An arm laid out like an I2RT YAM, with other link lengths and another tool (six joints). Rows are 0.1 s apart.
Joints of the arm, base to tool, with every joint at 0 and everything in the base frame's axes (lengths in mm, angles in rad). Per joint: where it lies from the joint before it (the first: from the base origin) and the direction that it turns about. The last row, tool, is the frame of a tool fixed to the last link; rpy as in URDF.
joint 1: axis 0 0 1 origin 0 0 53
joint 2: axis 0 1 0 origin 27.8 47.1 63.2
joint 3: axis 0 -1 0 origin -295.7 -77.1 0
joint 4: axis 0 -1 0 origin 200.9 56.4 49.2
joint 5: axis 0 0 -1 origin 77 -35.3 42.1
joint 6: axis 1 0 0 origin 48.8 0 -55.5
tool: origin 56 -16 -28 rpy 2.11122 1.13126 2.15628
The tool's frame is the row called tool.
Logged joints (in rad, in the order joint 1, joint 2, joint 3, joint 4, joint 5, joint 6), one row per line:
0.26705, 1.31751, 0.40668, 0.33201, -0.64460, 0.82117
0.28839, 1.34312, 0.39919, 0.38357, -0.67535, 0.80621
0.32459, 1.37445, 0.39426, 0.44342, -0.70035, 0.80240
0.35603, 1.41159, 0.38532, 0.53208, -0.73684, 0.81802
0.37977, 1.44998, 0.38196, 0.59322, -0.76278, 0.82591
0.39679, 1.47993, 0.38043, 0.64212, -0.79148, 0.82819
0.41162, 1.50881, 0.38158, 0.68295, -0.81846, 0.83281
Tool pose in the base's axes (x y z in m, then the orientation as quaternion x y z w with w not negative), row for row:
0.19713, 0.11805, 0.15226, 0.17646, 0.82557, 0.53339, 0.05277
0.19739, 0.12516, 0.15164, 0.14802, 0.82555, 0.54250, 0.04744
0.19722, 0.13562, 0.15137, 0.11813, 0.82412, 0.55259, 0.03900
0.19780, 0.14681, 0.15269, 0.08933, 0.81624, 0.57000, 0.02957
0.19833, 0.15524, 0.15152, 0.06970, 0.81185, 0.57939, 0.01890
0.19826, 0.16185, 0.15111, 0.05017, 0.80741, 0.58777, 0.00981
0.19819, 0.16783, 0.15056, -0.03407, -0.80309, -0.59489, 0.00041
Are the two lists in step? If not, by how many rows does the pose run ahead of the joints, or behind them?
They are in step.
